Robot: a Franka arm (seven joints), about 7 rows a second.
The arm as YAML. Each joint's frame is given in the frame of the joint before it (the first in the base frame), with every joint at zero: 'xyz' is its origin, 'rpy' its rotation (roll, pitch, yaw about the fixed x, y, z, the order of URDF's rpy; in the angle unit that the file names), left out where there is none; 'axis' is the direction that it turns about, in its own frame. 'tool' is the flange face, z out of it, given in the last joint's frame.
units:
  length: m
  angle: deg
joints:
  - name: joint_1
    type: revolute
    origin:
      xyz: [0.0, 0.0, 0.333]
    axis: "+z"
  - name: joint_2
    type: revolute
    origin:
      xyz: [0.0, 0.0, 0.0]
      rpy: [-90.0, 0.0, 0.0]
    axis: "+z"
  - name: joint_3
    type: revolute
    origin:
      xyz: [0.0, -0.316, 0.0]
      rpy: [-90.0, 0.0, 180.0]
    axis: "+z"
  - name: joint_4
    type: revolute
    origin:
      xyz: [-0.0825, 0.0, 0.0]
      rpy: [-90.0, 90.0, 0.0]
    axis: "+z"
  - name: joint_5
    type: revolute
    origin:
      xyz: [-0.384, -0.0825, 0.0]
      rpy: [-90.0, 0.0, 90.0]
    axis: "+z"
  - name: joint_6
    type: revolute
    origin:
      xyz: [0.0, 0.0, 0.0]
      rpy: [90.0, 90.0, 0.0]
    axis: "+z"
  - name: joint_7
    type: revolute
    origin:
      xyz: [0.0, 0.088, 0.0]
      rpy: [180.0, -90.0, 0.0]
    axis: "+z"
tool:
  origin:
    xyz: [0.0, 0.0, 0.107]
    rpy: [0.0, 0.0, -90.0]
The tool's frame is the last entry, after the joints.
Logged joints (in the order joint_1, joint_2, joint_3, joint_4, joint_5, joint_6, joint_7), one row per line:
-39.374, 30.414, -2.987, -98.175, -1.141, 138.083, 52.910
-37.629, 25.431, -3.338, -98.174, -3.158, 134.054, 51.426
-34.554, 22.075, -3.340, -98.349, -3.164, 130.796, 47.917
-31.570, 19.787, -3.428, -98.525, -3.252, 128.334, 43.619
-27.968, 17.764, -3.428, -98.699, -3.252, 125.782, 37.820
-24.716, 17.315, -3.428, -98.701, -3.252, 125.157, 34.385
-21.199, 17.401, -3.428, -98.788, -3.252, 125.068, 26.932
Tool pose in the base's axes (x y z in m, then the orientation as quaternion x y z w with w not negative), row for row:
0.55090, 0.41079, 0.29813, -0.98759, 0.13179, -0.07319, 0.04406
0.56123, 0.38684, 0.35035, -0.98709, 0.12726, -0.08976, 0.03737
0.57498, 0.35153, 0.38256, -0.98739, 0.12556, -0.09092, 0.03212
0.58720, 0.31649, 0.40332, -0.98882, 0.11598, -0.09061, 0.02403
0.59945, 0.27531, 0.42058, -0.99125, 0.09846, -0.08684, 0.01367
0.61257, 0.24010, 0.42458, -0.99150, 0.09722, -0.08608, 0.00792
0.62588, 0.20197, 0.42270, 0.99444, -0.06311, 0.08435, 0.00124
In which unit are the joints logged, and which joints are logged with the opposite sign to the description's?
The joints are logged in degrees. Opposite sign: joint_1.
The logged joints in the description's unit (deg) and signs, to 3 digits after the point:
39.374, 30.414, -2.987, -98.175, -1.141, 138.083, 52.910
37.629, 25.431, -3.338, -98.174, -3.158, 134.054, 51.426
34.554, 22.075, -3.340, -98.349, -3.164, 130.796, 47.917
31.570, 19.787, -3.428, -98.525, -3.252, 128.334, 43.619
27.968, 17.764, -3.428, -98.699, -3.252, 125.782, 37.820
24.716, 17.315, -3.428, -98.701, -3.252, 125.157, 34.385
21.199, 17.401, -3.428, -98.788, -3.252, 125.068, 26.932

